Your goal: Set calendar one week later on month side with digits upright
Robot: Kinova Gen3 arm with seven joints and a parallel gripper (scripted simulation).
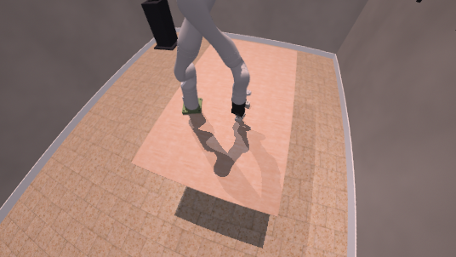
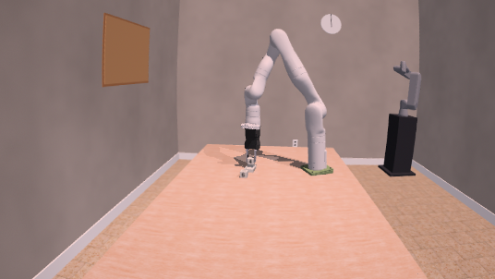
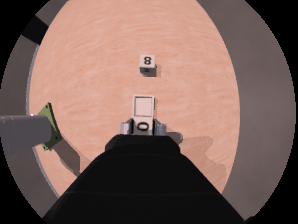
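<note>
My hand is 2 cm to the right of the tray and 4 cm above it.
</note>
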